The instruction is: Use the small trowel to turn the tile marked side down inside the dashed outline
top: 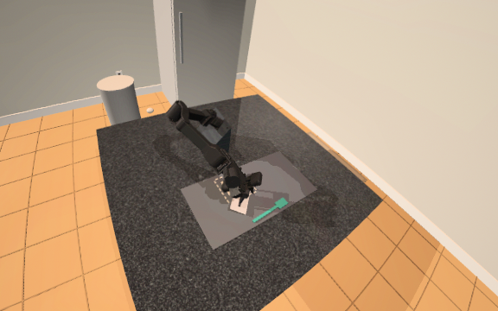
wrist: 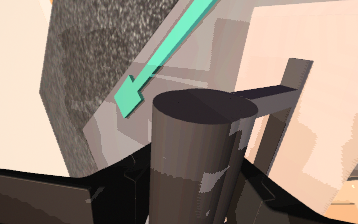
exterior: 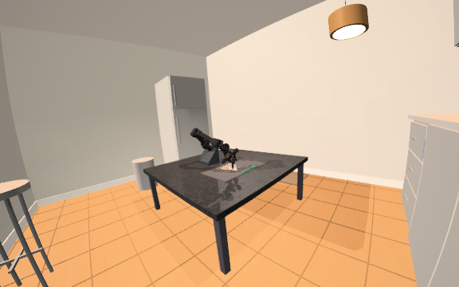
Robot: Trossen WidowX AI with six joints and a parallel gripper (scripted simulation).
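The cream tile lies 110 mm behind my gripper tip, 60 mm below it and 10 mm to the right of it. Round my gripper tip: grey mat 80 mm below, 70 mm to the left, 40 mm behind; then teal trowel 100 mm ahead, 80 mm to the left, 60 mm below.
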